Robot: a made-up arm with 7 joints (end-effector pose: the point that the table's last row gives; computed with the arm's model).
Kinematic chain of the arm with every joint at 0, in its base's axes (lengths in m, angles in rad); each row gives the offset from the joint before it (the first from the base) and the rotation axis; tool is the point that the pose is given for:
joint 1: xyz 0 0.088 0 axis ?
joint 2: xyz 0 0.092 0 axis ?
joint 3: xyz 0 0 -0.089 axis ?
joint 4: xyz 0 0 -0.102 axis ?
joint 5: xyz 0 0 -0.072 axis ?
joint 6: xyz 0 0 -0.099 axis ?
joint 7: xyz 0 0 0 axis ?
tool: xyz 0 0 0
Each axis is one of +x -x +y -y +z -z.
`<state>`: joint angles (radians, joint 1 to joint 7).
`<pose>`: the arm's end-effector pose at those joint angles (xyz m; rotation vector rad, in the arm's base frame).
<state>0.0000 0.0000 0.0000 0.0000 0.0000 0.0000 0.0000</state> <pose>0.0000 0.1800 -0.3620 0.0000 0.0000 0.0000</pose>
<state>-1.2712 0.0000 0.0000 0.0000 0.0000 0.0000 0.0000</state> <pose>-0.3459 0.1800 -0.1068 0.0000 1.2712 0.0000</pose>
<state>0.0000 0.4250 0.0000 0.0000 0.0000 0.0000 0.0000</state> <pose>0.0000 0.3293 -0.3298 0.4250 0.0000 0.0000</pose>
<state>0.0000 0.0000 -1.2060 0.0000 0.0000 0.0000 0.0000</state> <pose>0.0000 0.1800 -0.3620 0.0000 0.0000 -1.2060</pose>
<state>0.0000 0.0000 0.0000 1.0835 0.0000 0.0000 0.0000</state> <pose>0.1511 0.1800 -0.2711 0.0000 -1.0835 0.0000</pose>
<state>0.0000 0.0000 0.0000 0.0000 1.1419 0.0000 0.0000</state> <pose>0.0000 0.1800 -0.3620 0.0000 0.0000 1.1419</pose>
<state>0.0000 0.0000 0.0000 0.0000 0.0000 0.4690 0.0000</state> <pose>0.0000 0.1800 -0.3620 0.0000 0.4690 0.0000</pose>
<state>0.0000 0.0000 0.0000 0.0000 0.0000 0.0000 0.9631</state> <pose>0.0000 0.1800 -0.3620 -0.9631 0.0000 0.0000</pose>
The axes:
joint 1: -y
joint 2: +x
joint 3: +z
joint 4: -y
joint 5: +z
joint 6: +y
joint 7: -x

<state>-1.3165 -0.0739 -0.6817 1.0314 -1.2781 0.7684 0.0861</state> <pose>-0.2339 0.0672 -0.1785 -0.2197 0.4558 -1.5859</pose>
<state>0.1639 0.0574 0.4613 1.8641 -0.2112 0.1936 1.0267</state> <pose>0.1670 0.2609 -0.1114 -0.1335 -1.5999 -0.6363</pose>
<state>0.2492 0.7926 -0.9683 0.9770 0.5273 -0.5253 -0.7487</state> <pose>0.1480 0.3022 -0.2558 0.6057 -1.4360 -0.1834</pose>
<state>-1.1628 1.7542 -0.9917 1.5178 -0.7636 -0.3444 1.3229</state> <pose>-0.0584 0.4028 -0.1271 -1.5541 1.9469 -1.8242</pose>
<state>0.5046 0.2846 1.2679 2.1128 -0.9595 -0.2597 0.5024</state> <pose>0.0670 0.3431 -0.0309 1.9189 -1.3057 -0.0136</pose>
